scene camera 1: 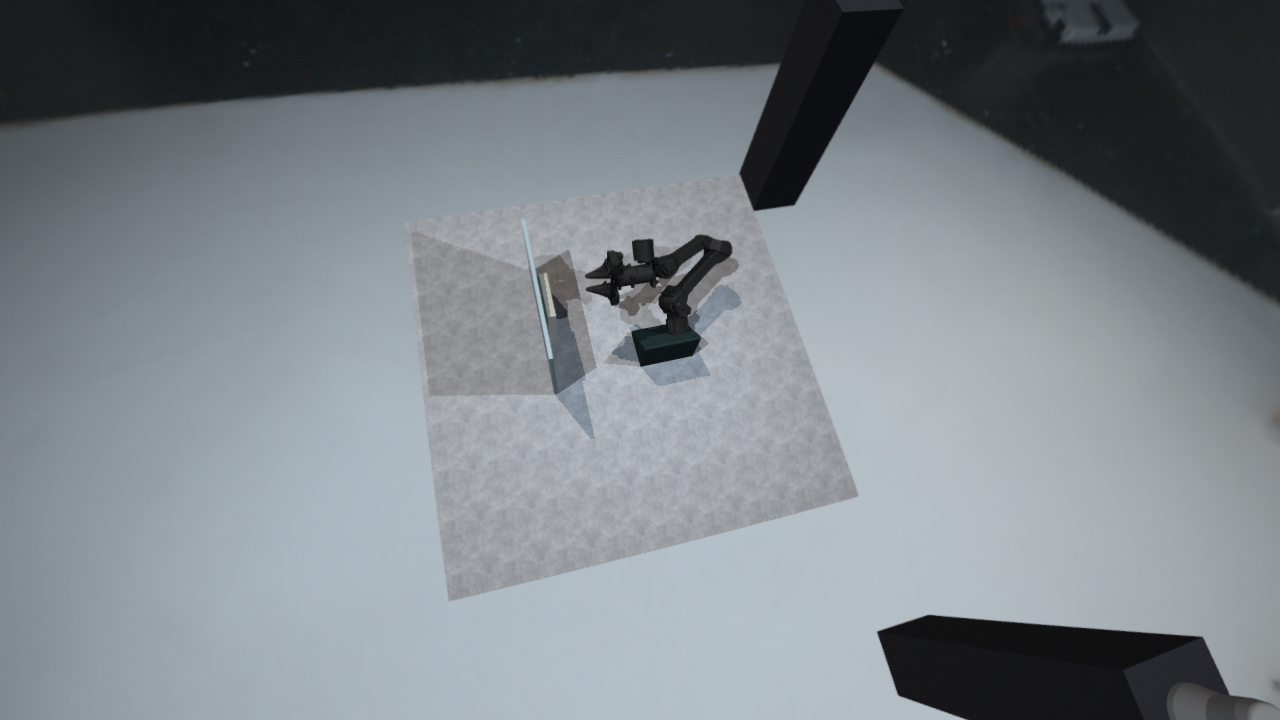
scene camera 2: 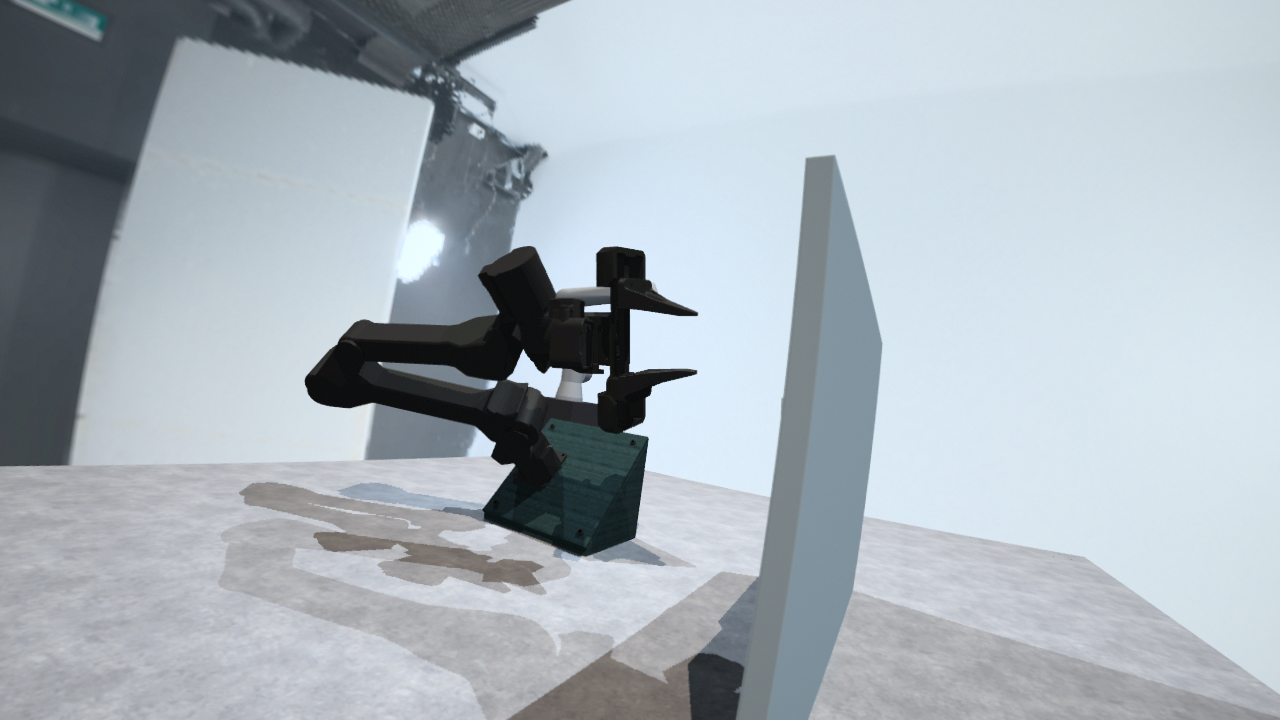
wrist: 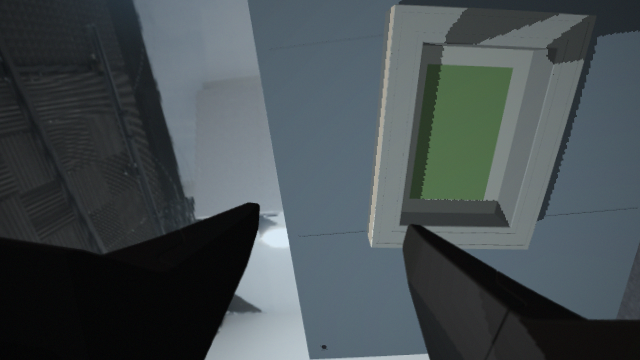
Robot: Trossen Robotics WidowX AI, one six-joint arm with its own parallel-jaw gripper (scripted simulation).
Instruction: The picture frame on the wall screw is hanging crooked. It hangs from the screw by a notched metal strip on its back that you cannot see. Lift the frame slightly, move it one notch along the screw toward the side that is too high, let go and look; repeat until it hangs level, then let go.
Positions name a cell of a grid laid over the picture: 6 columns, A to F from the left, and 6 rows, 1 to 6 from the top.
Labels:
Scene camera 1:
my gripper: C3
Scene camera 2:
my gripper: D3
wall panel: D4
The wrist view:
my gripper: D4
wall panel: D2

